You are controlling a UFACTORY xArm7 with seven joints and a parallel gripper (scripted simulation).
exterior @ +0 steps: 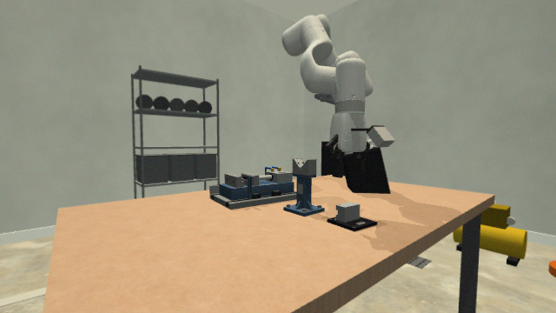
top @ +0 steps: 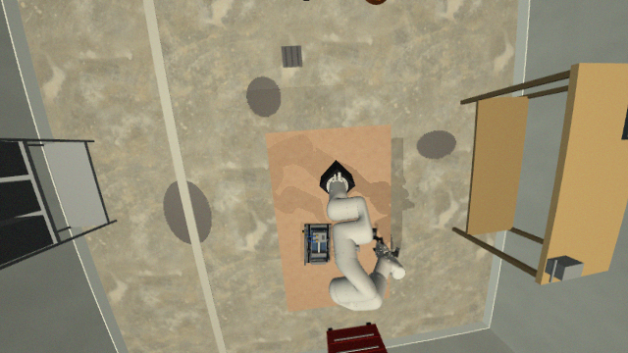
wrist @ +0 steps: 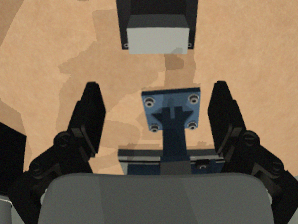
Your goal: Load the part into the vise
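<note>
Right now the grey block is 11 cm below my hand. Also, from my hand: black infeed plate (2 cm to the left, 13 cm below); work stop (10 cm ahead, 34 cm to the right, 5 cm below); grey V-block (1 cm ahead, 13 cm to the right).
</note>
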